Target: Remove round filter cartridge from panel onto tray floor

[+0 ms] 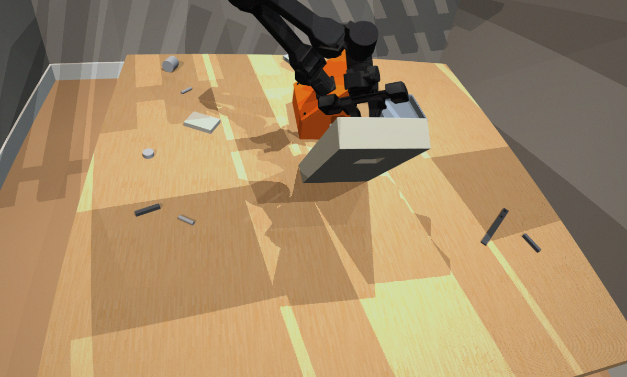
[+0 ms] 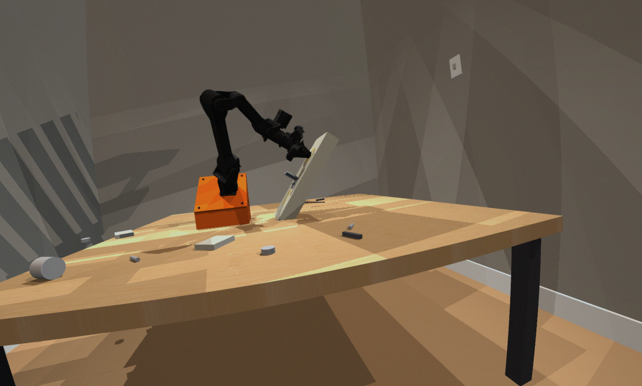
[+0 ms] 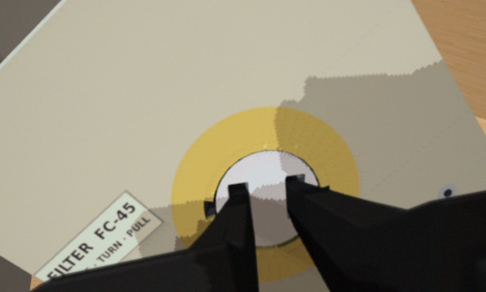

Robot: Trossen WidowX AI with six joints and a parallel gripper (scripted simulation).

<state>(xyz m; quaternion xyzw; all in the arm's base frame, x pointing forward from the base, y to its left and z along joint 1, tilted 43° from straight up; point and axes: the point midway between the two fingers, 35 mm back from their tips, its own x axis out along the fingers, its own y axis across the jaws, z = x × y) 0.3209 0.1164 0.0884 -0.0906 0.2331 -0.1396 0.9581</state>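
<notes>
My gripper tip is 4 cm past the beige service panel and 8 cm above it. The rest, counted from my gripper tip: round filter cartridge (1 cm ahead, 1 cm below); grey tray (45 cm behind, 25 cm to the left, 23 cm below).
</notes>
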